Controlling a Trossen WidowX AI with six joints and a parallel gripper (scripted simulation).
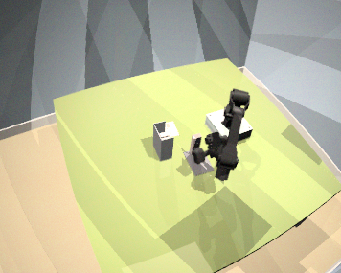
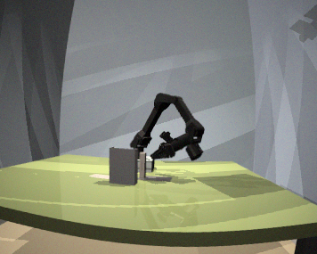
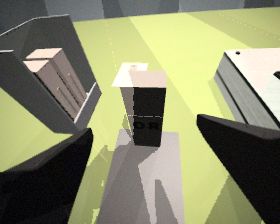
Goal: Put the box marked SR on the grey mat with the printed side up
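My gripper tip is now 10 cm above the grey mat, 2 cm to the right of it and 1 cm short of it. Also, from my gripper tip: white card (23 cm to the right, 10 cm below, 1 cm ahead).
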